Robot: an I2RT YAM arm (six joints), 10 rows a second.
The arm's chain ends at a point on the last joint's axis. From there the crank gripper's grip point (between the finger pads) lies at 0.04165 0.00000 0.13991 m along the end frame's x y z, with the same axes.
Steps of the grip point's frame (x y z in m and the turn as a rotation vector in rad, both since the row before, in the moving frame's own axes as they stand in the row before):
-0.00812 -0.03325 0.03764 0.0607 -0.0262 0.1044
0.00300 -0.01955 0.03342 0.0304 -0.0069 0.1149
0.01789 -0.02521 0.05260 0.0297 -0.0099 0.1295
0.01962 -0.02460 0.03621 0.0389 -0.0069 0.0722
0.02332 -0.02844 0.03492 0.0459 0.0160 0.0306
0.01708 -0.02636 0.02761 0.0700 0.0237 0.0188
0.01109 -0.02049 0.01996 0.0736 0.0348 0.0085
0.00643 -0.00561 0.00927 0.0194 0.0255 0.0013
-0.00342 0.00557 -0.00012 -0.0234 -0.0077 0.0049
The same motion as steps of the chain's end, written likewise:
-0.00467 -0.02889 0.03673 0.0607 -0.0262 0.1044
0.00399 -0.02002 0.03313 0.0304 -0.0069 0.1149
0.01935 -0.02635 0.05218 0.0297 -0.0099 0.1295
0.02050 -0.02213 0.03597 0.0389 -0.0069 0.0722
0.02101 -0.02334 0.03572 0.0459 0.0160 0.0306
0.01369 -0.01742 0.02895 0.0700 0.0237 0.0188
0.00621 -0.01063 0.02186 0.0736 0.0348 0.0085
0.00287 -0.00296 0.01040 0.0194 0.0255 0.0013
-0.00233 0.00209 -0.00040 -0.0234 -0.0077 0.0049

